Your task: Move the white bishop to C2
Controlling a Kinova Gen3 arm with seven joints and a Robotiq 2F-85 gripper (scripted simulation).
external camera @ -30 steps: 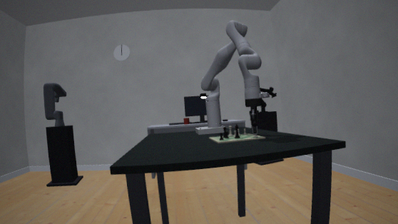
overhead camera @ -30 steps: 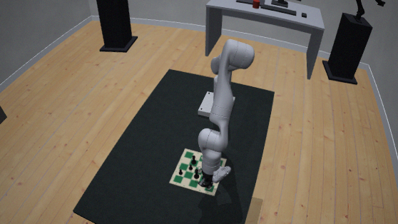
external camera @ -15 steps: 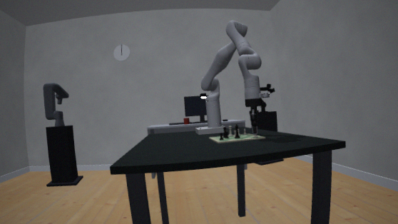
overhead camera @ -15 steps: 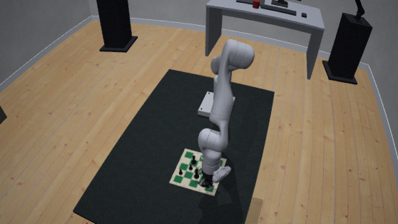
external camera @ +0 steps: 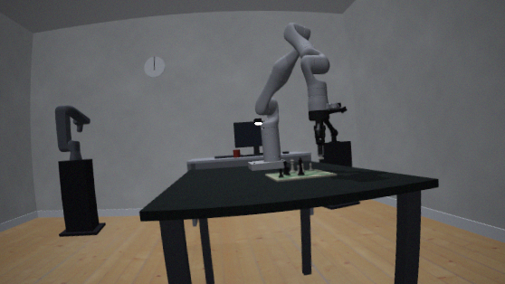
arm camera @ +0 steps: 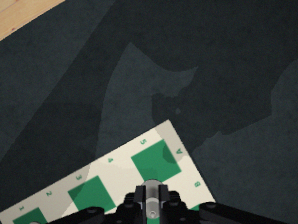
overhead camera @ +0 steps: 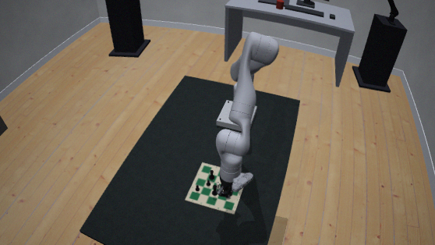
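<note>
My gripper is now 80 mm past the green-and-cream chessboard, 60 mm to the left of it and 90 mm above it. From my hand the other things lie so: black chess piece (40 mm behind, 60 mm to the right, 50 mm below).
</note>
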